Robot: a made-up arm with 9 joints. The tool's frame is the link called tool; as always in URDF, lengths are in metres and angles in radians.
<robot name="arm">
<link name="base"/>
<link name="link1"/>
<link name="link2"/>
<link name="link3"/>
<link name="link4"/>
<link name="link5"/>
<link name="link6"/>
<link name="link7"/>
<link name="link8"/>
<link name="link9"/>
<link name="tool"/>
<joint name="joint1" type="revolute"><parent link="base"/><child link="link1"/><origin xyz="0 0 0.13"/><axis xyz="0 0 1"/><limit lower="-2.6" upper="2.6"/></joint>
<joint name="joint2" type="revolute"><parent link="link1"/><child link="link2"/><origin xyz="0.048 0.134 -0.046" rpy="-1.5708 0 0"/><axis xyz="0 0 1"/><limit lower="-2.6" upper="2.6"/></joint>
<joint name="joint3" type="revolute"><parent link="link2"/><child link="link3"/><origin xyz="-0.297 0.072 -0.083" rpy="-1.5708 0 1.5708"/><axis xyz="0 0 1"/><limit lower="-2.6" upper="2.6"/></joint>
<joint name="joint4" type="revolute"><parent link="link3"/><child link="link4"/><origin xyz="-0.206 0.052 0.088" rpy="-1.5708 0 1.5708"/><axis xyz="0 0 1"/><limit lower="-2.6" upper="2.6"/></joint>
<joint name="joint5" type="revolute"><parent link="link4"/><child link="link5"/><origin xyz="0.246 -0.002 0.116" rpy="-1.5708 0 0"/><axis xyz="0 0 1"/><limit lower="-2.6" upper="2.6"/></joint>
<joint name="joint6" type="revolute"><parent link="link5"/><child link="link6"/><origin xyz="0.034 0.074 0.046" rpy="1.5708 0 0"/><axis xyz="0 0 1"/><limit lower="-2.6" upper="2.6"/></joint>
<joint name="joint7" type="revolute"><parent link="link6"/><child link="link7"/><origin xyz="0.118 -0.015 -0.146" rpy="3.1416 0 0"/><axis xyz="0 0 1"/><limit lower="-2.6" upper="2.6"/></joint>
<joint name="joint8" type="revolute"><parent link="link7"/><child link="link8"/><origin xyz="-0.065 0.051 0.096" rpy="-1.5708 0 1.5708"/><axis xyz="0 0 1"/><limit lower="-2.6" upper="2.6"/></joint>
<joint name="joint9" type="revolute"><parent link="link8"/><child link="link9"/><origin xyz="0.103 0.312 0.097" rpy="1.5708 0 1.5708"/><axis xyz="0 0 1"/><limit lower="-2.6" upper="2.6"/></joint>
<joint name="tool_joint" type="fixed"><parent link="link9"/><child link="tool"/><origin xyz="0.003 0.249 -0.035" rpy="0 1.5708 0"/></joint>
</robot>
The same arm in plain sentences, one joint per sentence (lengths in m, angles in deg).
The arm has nine revolute joints in a row. What follows holds with every joint at zero, and every direction is one of the base frame's.
The first joint lies 0.1300 m along +z from the base frame's origin and rotates about +z, from -148.97 to 148.97 deg.
The second joint lies 0.0480 m along +x and 0.1340 m along +y and 0.0460 m along -z from the first joint and rotates about +y, from -148.97 to 148.97 deg.
The third joint lies 0.2970 m along -x and 0.0830 m along -y and 0.0720 m along -z from the second joint and rotates about -x, from -148.97 to 148.97 deg.
The fourth joint lies 0.0880 m along -x and 0.0520 m along -y and 0.2060 m along +z from the third joint and rotates about +z, from -148.97 to 148.97 deg.
The fifth joint lies 0.0020 m along -x and 0.2460 m along -y and 0.1160 m along +z from the fourth joint and rotates about +x, from -148.97 to 148.97 deg.
The sixth joint lies 0.0460 m along +x and 0.0340 m along -y and 0.0740 m along -z from the fifth joint and rotates about +z, from -148.97 to 148.97 deg.
The seventh joint lies 0.0150 m along -x and 0.1180 m along -y and 0.1460 m along -z from the sixth joint and rotates about -z, from -148.97 to 148.97 deg.
The eighth joint lies 0.0510 m along -x and 0.0650 m along +y and 0.0960 m along -z from the seventh joint and rotates about +y, from -148.97 to 148.97 deg.
The ninth joint lies 0.1030 m along -x and 0.0970 m along +y and 0.3120 m along +z from the eighth joint and rotates about -x, from -148.97 to 148.97 deg.
The tool frame, which is the frame that the pose is given for, lies 0.0350 m along +x and 0.2490 m along +y and 0.0030 m along +z from the ninth joint; its axes are the base frame's turned by roll 0.00, pitch 0.00 and yaw 0.00 deg (as in URDF: about the fixed x, then y, then z).

